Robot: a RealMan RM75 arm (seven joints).
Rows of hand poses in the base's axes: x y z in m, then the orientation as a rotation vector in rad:
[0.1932, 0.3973, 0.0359, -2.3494, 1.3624, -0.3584]
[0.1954, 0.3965, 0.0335, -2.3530, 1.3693, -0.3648]
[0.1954, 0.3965, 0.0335, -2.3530, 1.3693, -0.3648]
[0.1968, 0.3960, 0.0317, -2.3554, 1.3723, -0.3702]
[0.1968, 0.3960, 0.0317, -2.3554, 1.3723, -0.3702]
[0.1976, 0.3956, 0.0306, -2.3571, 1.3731, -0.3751]
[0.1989, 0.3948, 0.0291, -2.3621, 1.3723, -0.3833]
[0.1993, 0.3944, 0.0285, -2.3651, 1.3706, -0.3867]
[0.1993, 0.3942, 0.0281, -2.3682, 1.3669, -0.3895]
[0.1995, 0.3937, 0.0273, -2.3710, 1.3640, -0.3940]
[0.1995, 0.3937, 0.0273, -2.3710, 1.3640, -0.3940]
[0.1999, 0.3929, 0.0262, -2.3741, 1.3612, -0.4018]
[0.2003, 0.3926, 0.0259, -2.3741, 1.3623, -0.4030]
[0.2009, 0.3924, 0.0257, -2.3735, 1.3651, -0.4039]
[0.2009, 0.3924, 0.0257, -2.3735, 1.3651, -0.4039]
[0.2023, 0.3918, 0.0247, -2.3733, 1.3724, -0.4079]
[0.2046, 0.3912, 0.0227, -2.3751, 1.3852, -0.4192]
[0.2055, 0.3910, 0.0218, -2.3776, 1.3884, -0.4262]
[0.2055, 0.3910, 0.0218, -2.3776, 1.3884, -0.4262]
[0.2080, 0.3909, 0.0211, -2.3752, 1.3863, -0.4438]
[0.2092, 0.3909, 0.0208, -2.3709, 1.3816, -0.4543]
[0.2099, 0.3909, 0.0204, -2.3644, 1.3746, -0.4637]
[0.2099, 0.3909, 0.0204, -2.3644, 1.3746, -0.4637]
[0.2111, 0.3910, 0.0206, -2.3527, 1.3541, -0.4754]
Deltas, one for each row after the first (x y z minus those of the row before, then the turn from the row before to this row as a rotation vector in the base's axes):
[0.0022, -0.0008, -0.0024, -0.0075, 0.0006, -0.0046]
[0.0000, 0.0000, 0.0000, 0.0000, 0.0000, 0.0000]
[0.0014, -0.0005, -0.0018, -0.0051, -0.0008, -0.0022]
[0.0000, 0.0000, 0.0000, 0.0000, 0.0000, 0.0000]
[0.0008, -0.0004, -0.0011, -0.0037, -0.0016, -0.0009]
[0.0013, -0.0008, -0.0015, -0.0073, -0.0024, 0.0005]
[0.0004, -0.0004, -0.0006, -0.0034, -0.0010, 0.0013]
[0.0000, -0.0002, -0.0004, -0.0027, -0.0013, 0.0028]
[0.0002, -0.0005, -0.0008, -0.0034, -0.0021, 0.0019]
[0.0000, 0.0000, 0.0000, 0.0000, 0.0000, 0.0000]
[0.0004, -0.0008, -0.0011, -0.0052, -0.0037, 0.0014]
[0.0004, -0.0003, -0.0003, -0.0008, -0.0003, -0.0009]
[0.0006, -0.0002, -0.0002, -0.0007, 0.0002, -0.0021]
[0.0000, 0.0000, 0.0000, 0.0000, 0.0000, 0.0000]
[0.0014, -0.0006, -0.0010, -0.0036, 0.0003, -0.0055]
[0.0023, -0.0006, -0.0020, -0.0099, -0.0008, -0.0097]
[0.0009, -0.0002, -0.0009, -0.0060, -0.0014, -0.0026]
[0.0000, 0.0000, 0.0000, 0.0000, 0.0000, 0.0000]
[0.0025, -0.0001, -0.0007, -0.0058, -0.0111, -0.0017]
[0.0012, 0.0000, -0.0003, -0.0004, -0.0092, 0.0006]
[0.0007, 0.0000, -0.0004, 0.0023, -0.0105, 0.0018]
[0.0000, 0.0000, 0.0000, 0.0000, 0.0000, 0.0000]
[0.0012, 0.0001, 0.0002, 0.0085, -0.0188, 0.0093]

